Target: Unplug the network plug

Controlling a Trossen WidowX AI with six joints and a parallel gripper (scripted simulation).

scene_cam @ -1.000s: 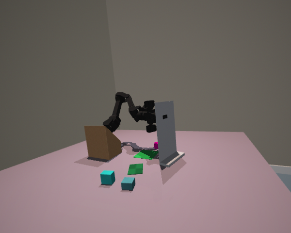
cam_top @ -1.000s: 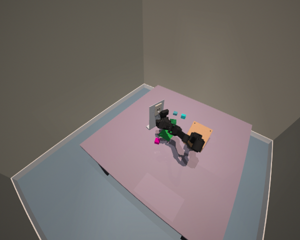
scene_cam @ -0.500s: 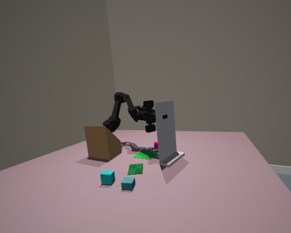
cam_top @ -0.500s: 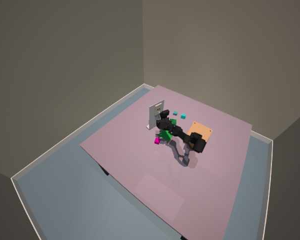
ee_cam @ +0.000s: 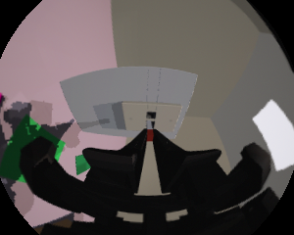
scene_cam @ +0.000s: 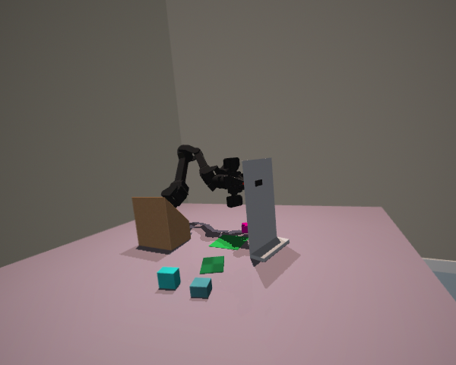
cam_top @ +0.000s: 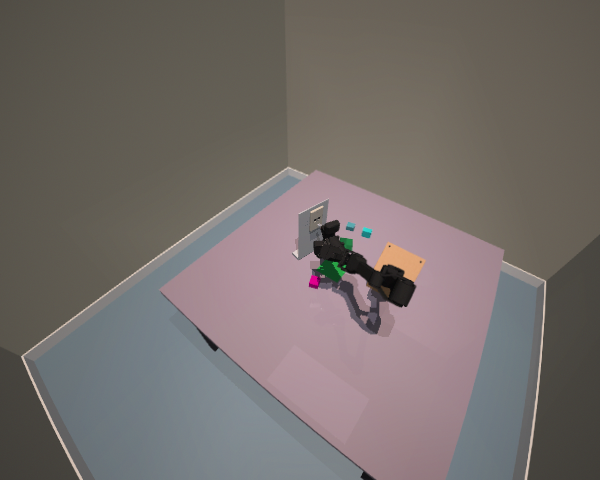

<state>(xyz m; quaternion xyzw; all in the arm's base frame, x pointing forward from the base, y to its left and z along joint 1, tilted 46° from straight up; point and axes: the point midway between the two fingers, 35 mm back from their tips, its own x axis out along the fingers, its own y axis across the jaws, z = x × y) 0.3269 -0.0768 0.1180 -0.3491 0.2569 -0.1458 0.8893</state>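
The bright green square lies 220 mm below my gripper tip, 90 mm behind it and 10 mm to the left of it. Also, from my gripper tip: network plug (right at my gripper tip); grey upright panel (90 mm below, 60 mm ahead, 30 mm to the right).
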